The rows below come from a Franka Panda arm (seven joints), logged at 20 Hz.
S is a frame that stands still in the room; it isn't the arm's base.
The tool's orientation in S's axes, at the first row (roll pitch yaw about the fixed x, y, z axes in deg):
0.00, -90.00, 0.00
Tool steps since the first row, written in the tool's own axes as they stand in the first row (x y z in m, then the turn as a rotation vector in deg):
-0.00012, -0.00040, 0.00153, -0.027, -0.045, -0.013
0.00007, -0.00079, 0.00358, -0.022, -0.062, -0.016
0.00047, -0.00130, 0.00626, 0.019, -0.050, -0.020
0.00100, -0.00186, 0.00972, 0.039, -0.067, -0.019
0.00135, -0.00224, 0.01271, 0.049, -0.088, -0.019
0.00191, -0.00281, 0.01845, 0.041, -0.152, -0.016
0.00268, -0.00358, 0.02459, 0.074, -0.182, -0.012
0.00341, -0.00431, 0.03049, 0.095, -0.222, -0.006
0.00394, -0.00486, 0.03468, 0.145, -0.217, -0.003
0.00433, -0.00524, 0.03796, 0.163, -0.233, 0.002
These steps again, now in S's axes. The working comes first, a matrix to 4 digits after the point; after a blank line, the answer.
The tool's axes in the first row as the columns of a matrix, in S's axes (used below as rounded here):
0.0000, 0.0000, -1.0000
0.0000, 1.0000, 0.0000
1.0000, 0.0000, 0.0000

-0.00153, -0.00040, -0.00012, 0.013, -0.045, -0.027
-0.00358, -0.00079, 0.00007, 0.016, -0.062, -0.022
-0.00626, -0.00130, 0.00047, 0.020, -0.050, 0.019
-0.00972, -0.00186, 0.00100, 0.019, -0.067, 0.039
-0.01271, -0.00224, 0.00135, 0.019, -0.088, 0.049
-0.01845, -0.00281, 0.00191, 0.016, -0.152, 0.041
-0.02459, -0.00358, 0.00268, 0.012, -0.182, 0.074
-0.03049, -0.00431, 0.00341, 0.006, -0.222, 0.095
-0.03468, -0.00486, 0.00394, 0.003, -0.217, 0.145
-0.03796, -0.00524, 0.00433, -0.002, -0.233, 0.163

